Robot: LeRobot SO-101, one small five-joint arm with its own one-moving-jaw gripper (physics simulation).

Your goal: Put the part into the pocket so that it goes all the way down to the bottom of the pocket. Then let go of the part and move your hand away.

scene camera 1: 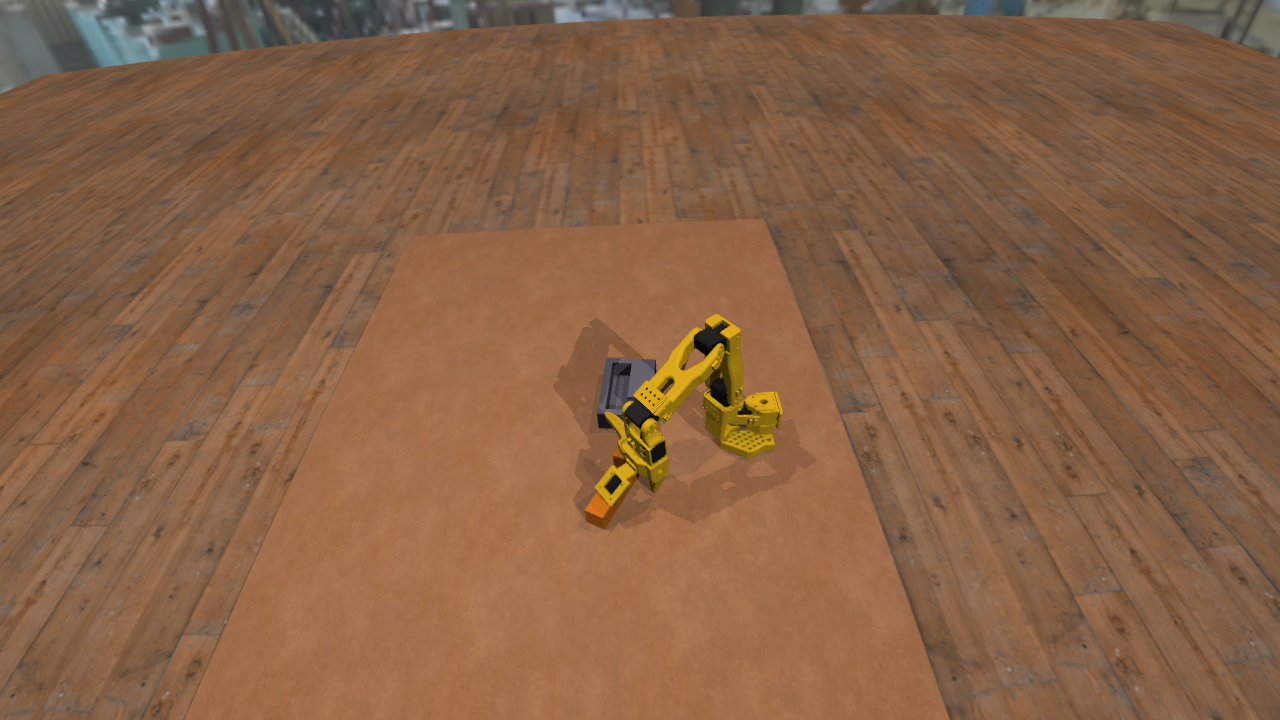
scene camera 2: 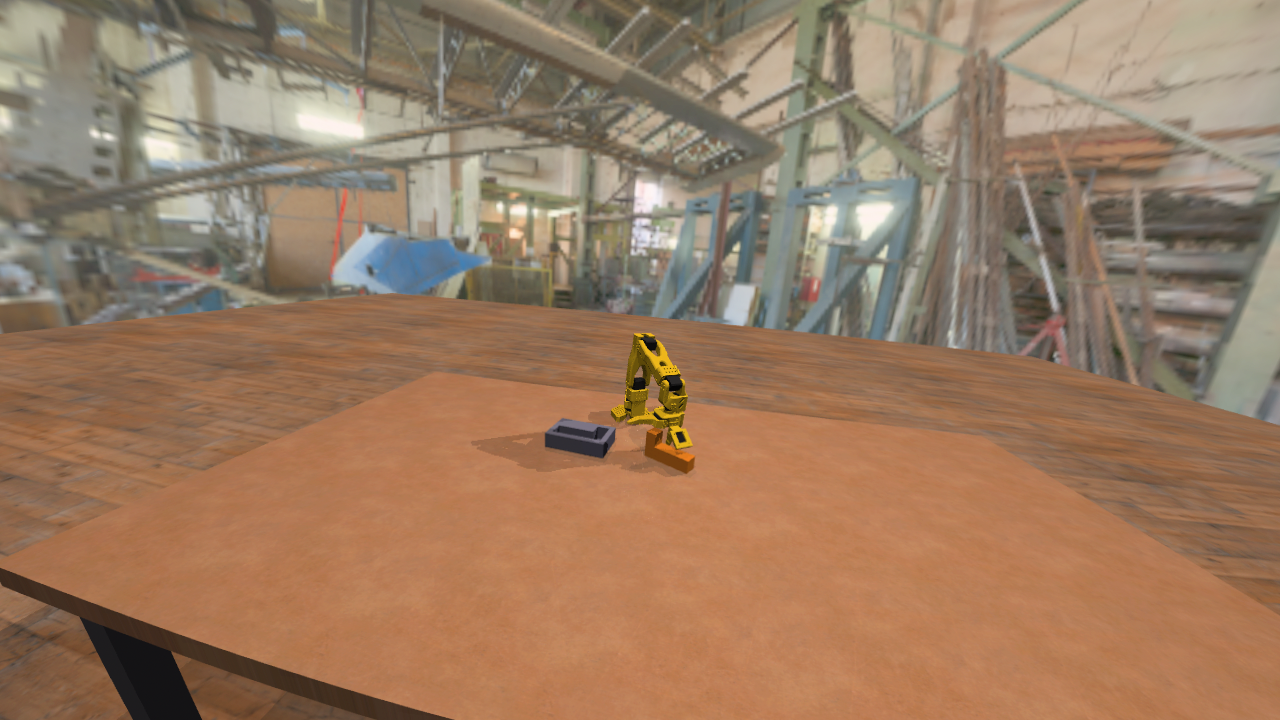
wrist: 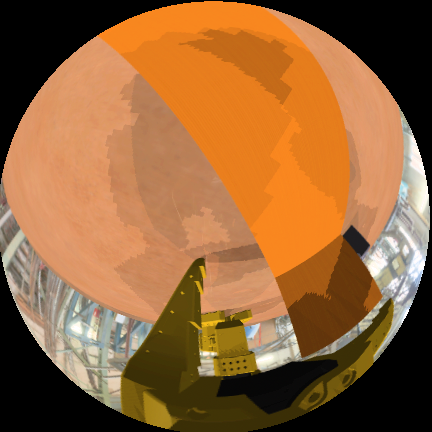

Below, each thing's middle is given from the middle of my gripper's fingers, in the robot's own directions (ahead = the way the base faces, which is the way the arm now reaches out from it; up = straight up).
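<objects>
The dark grey pocket block (scene camera 1: 622, 377) is 160 mm to the right of my hand and 70 mm below it. As for the orange block (scene camera 2: 655, 449), my hand is 30 mm short of it, 50 mm above it and 50 mm to the right of it. Going by their middles, the orange block is the nearest to my hand of the things named here.
</objects>
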